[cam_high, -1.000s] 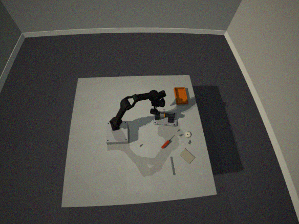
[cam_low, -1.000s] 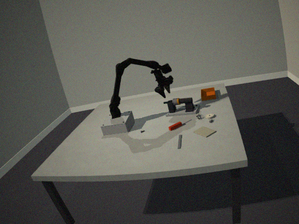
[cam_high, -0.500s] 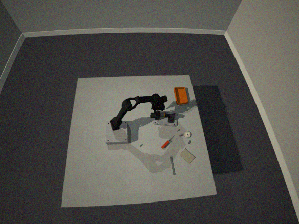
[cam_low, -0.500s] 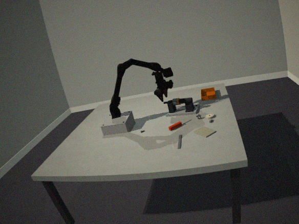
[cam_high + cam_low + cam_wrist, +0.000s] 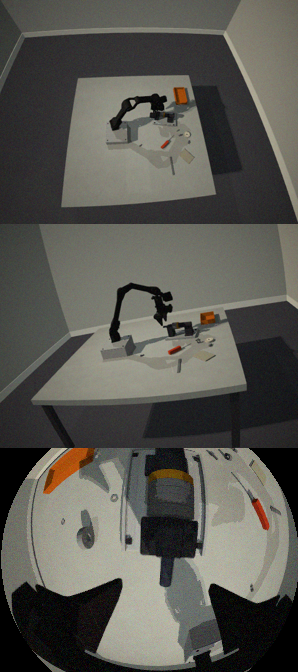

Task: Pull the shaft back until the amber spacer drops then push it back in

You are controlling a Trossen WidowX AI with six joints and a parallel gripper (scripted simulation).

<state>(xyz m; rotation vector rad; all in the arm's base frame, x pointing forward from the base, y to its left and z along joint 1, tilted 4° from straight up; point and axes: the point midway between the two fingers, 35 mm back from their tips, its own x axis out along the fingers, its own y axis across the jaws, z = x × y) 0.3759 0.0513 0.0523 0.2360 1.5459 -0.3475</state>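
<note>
The shaft lies 70 mm ahead of my gripper tip, 30 mm to the right of it and 30 mm below it. The rest, counted from my gripper tip: white disc (280 mm ahead, 260 mm to the right, 100 mm below); then amber spacer (100 mm ahead, 40 mm to the right, 30 mm below); then orange bin (360 mm ahead, 170 mm to the left, 100 mm below).
</note>
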